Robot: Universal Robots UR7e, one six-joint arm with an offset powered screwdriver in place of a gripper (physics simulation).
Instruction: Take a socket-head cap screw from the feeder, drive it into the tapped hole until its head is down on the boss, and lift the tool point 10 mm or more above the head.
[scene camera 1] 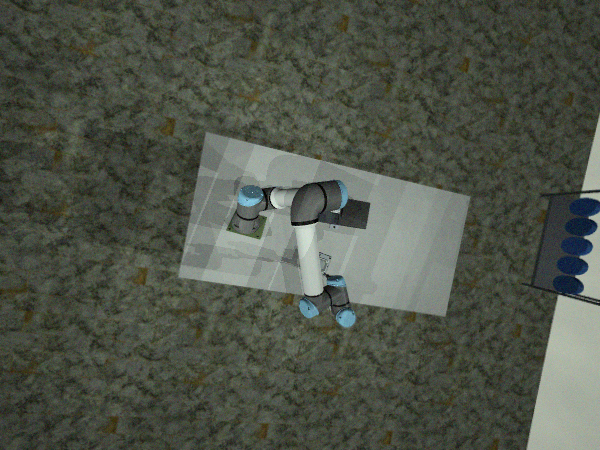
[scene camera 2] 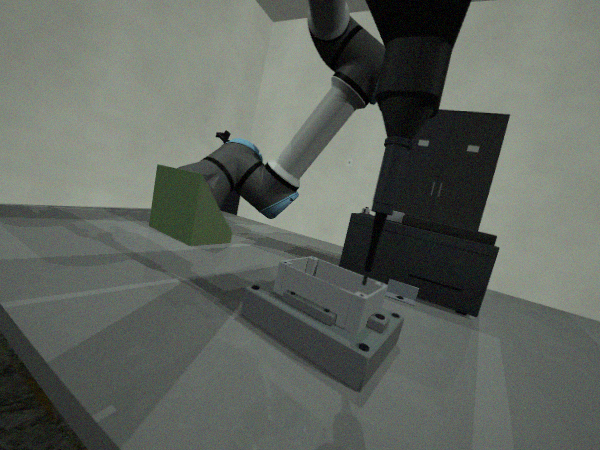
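The screwdriver points down, tilted slightly in scene camera 2, with its thin dark bit's tip over the right end of the open pale housing. The tip is close to the rim's height in that view; its exact gap to a boss cannot be told. Whether a screw sits on the tip is too small and dark to tell. The housing has corner bosses with small holes and is held on a grey fixture block. Part of the fixture shows beside the white arm link. The dark feeder box stands behind the housing in scene camera 2.
The arm's base stands on a green pedestal. A small pale bracket lies between housing and feeder. A dark cabinet stands in the background. A rack with blue round items is at the far right beyond the grey table.
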